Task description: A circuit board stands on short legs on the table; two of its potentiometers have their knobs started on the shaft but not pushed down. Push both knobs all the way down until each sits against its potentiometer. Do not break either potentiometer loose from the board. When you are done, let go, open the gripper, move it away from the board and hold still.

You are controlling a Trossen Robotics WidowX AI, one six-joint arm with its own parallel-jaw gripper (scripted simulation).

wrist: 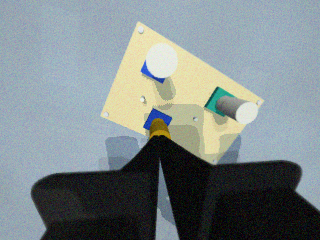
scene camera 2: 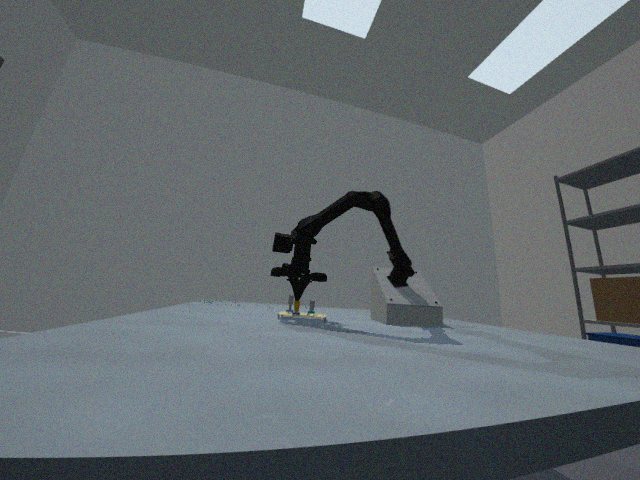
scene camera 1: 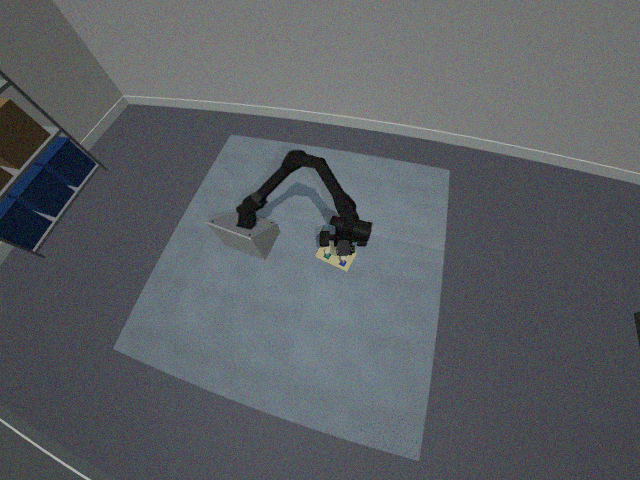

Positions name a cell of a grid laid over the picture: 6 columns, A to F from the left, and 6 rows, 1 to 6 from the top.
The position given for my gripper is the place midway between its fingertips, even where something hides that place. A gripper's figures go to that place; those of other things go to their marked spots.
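My gripper (wrist: C4) is 0.11 m from the lens, and I also see a grey knob (wrist: E3), which is 0.12 m from the lens.
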